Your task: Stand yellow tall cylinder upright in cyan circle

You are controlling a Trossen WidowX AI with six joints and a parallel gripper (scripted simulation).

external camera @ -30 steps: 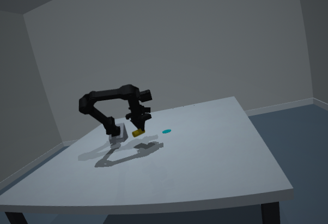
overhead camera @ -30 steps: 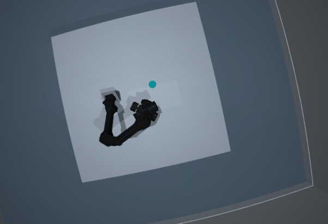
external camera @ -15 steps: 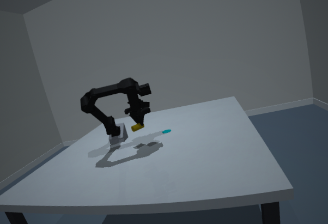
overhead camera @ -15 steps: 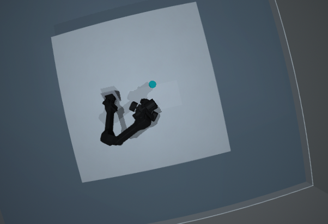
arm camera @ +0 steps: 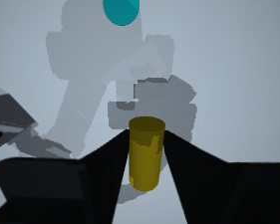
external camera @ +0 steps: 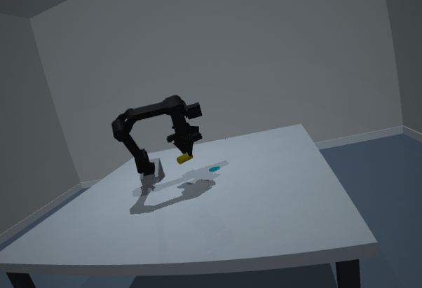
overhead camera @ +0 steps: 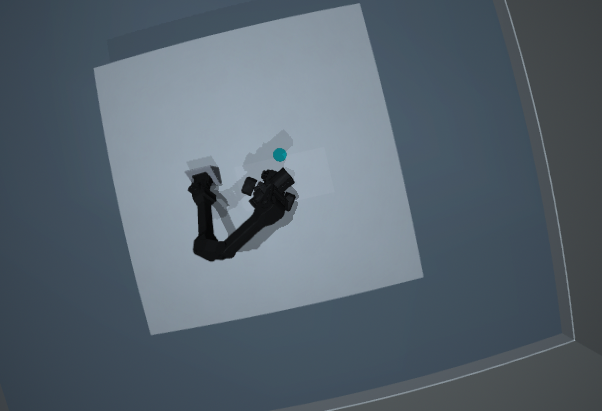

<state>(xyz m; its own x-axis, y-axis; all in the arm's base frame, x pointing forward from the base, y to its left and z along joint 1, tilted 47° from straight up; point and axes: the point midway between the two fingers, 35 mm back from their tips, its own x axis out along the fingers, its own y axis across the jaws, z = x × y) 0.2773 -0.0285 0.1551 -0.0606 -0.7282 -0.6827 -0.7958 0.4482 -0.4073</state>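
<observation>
My gripper tip is 150 mm to the right of the cyan circle, 130 mm above it and 60 mm short of it. Also, from my gripper tip: yellow cylinder 20 mm to the right, 10 mm behind.
</observation>
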